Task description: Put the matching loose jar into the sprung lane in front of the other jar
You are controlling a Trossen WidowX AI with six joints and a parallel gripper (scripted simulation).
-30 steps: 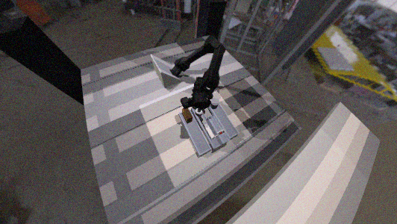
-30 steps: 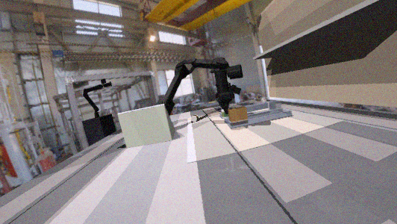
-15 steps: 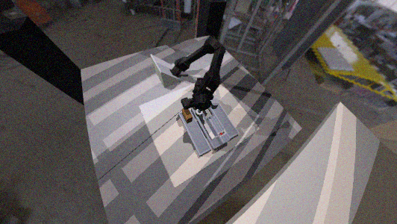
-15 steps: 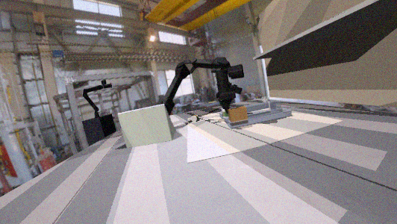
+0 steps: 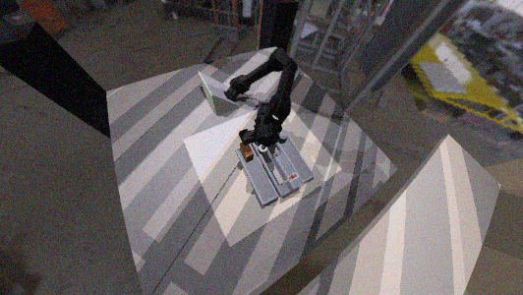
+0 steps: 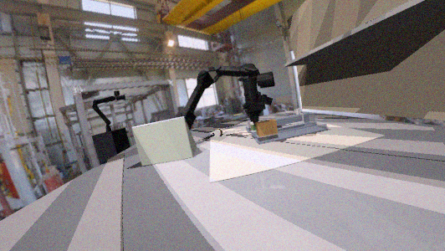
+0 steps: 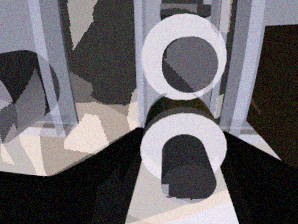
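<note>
The orange box lies 80 mm to the right of my gripper tip, 30 mm ahead of it and 10 mm below it. From my gripper tip the other things lie so: grey cylinder 130 mm to the left, 20 mm below, 20 mm ahead; sprung lane 160 mm ahead, 30 mm below, 20 mm to the left.
</note>
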